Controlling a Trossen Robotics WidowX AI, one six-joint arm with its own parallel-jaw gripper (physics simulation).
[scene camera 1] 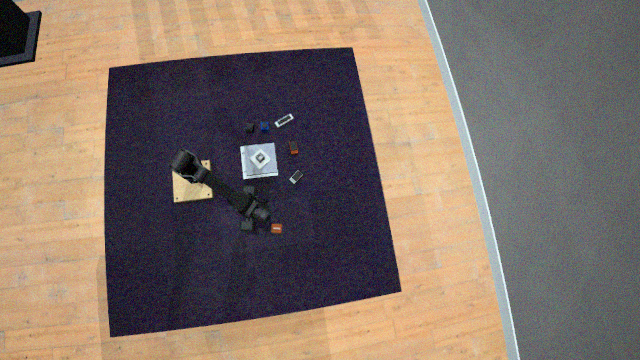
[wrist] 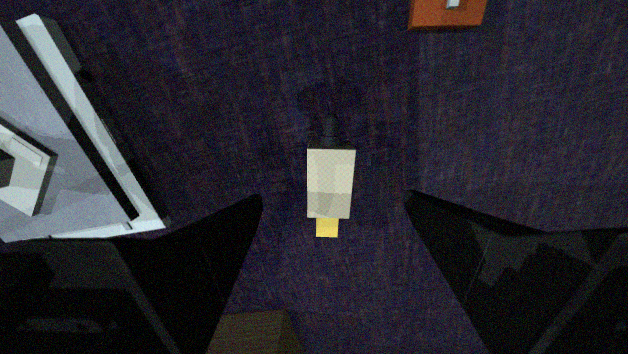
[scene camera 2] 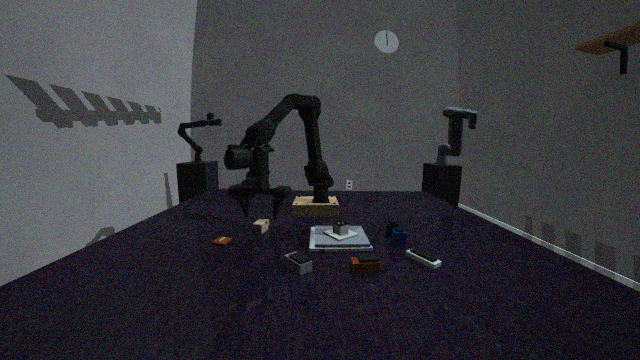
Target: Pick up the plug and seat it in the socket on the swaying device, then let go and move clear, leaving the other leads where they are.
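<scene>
The plug, a cream block with a yellow tip [wrist: 330, 182] [scene camera 2: 261, 226], lies flat on the dark mat. In scene camera 1 I cannot make it out beneath the arm. My gripper [scene camera 1: 247, 208] [scene camera 2: 260, 216] [wrist: 332, 198] is open and empty, its fingers pointing down a little above the mat. In the wrist view the plug shows between the two fingertips, apart from both. The device is a pale grey platform [scene camera 1: 247, 170] [scene camera 2: 320, 240] [wrist: 75, 200] with a white diamond plate bearing a dark-rimmed socket [scene camera 1: 260, 158] [scene camera 2: 340, 228]; the wrist view cuts the socket off at left.
An orange block with a white bar [scene camera 1: 276, 228] [scene camera 2: 222, 241] [wrist: 447, 17] lies near the plug. A grey block [scene camera 1: 296, 177] [scene camera 2: 299, 263], a dark-topped orange block [scene camera 1: 293, 147] [scene camera 2: 365, 265], a white bar [scene camera 1: 284, 120] [scene camera 2: 424, 258] and a blue block [scene camera 1: 264, 126] [scene camera 2: 398, 238] lie around the device.
</scene>
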